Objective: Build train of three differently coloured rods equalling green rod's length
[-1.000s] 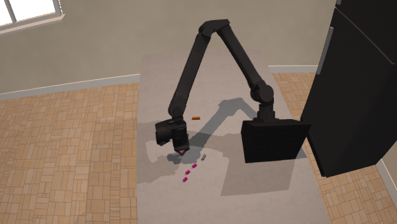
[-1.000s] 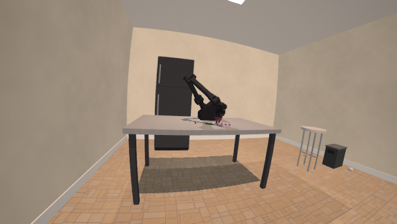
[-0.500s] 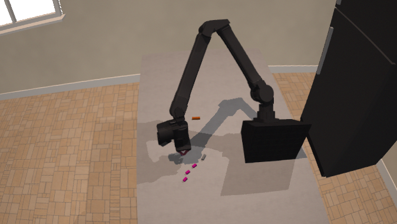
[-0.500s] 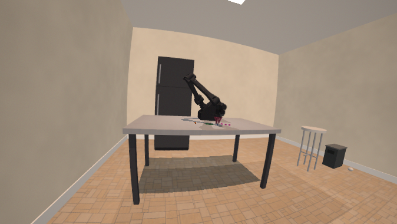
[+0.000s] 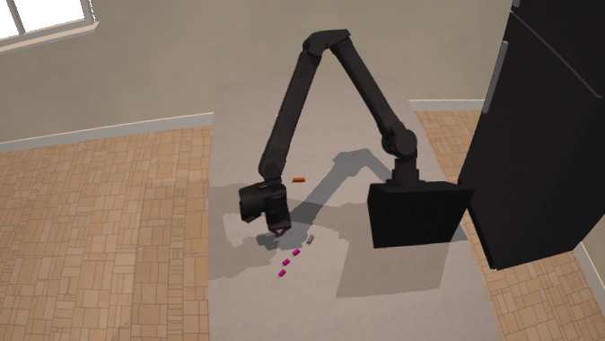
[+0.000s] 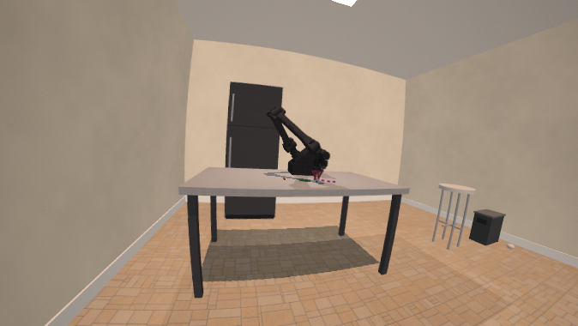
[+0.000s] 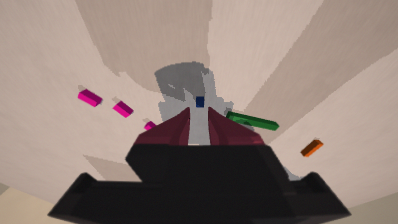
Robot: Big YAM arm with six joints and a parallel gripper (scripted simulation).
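The blue rod is 10 mm ahead of my hand and 20 mm below it. The rest, counted from my hand: green rod: 30 mm behind, 80 mm to the right, 20 mm below; orange rod: 100 mm behind, 210 mm to the right, 20 mm below; grey rod: 90 mm behind, 30 mm to the left, 20 mm below.
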